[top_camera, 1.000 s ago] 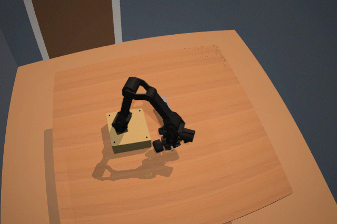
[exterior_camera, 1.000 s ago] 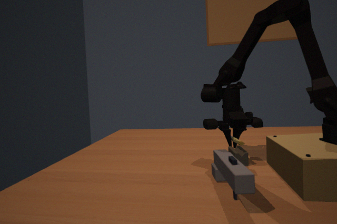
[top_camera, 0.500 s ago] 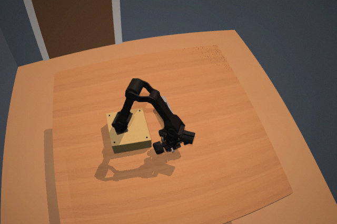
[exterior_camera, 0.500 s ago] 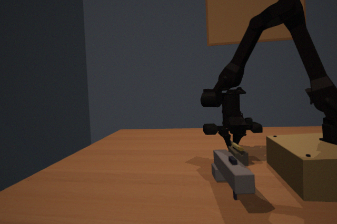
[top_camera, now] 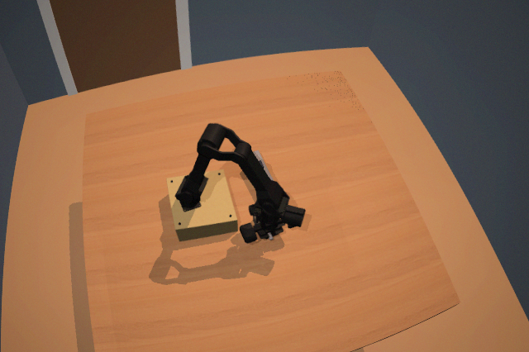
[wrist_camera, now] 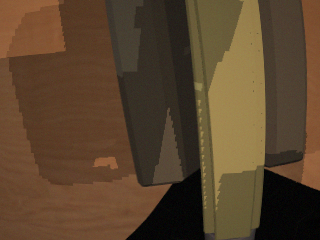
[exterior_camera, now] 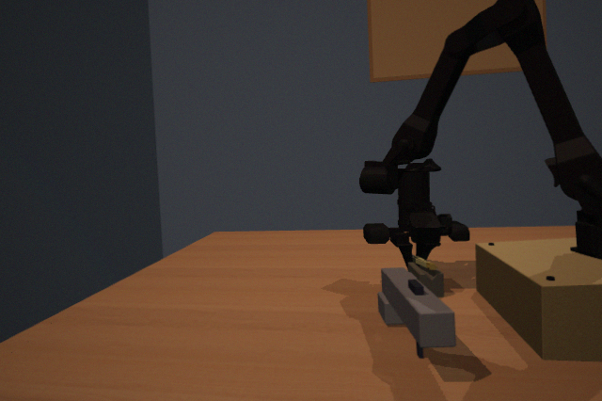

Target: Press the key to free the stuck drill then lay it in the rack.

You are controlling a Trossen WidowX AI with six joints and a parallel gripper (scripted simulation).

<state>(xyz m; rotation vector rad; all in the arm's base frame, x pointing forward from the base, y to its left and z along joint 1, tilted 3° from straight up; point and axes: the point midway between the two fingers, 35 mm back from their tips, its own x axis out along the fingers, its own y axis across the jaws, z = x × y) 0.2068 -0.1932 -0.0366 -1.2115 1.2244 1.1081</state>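
The drill is 40 mm to the left of my gripper tip and 40 mm above it. From my gripper tip the other things lie so: rack: 50 mm to the left, 10 mm above; dark key: 90 mm ahead, 250 mm to the left, 50 mm above; grey housing: 90 mm ahead, 210 mm to the left, 40 mm above.
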